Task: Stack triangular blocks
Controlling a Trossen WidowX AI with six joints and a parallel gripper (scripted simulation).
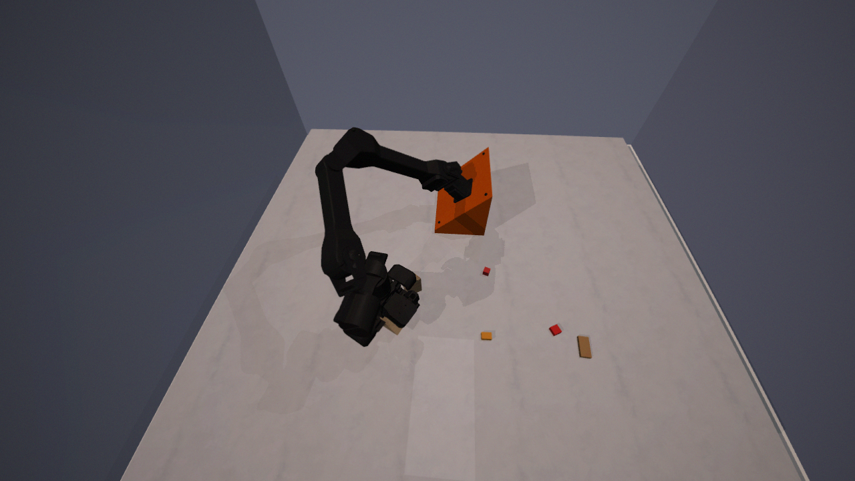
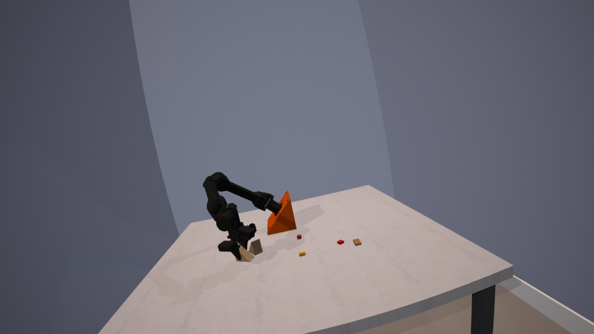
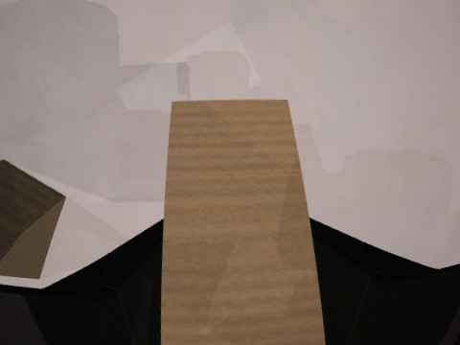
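My gripper tip is 10 mm below the triangular block. Round my gripper tip: small orange piece: 240 mm to the left, 30 mm below; flat tan piece: 470 mm to the left, 30 mm below, 10 mm behind.
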